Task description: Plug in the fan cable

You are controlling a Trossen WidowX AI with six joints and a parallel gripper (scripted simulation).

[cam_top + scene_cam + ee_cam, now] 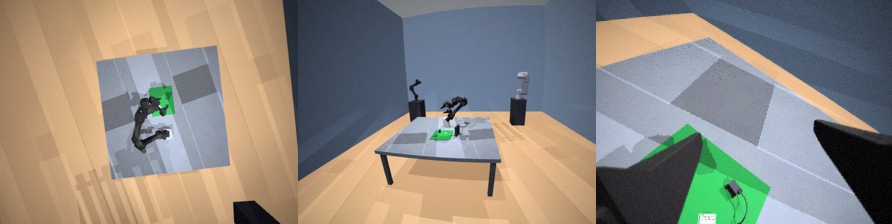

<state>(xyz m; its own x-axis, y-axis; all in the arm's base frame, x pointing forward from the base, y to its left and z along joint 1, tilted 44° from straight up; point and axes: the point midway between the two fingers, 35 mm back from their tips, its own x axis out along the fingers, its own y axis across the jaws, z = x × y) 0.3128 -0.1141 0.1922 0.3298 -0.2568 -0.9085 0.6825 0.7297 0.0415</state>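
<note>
Right now my gripper tip is 4 cm past the fan plug, 6 cm to the left of it and 28 cm above it. From my gripper tip the other things lie so: green board: 3 cm ahead, 1 cm to the right, 32 cm below; then black fan: 17 cm to the left, 25 cm below.
</note>
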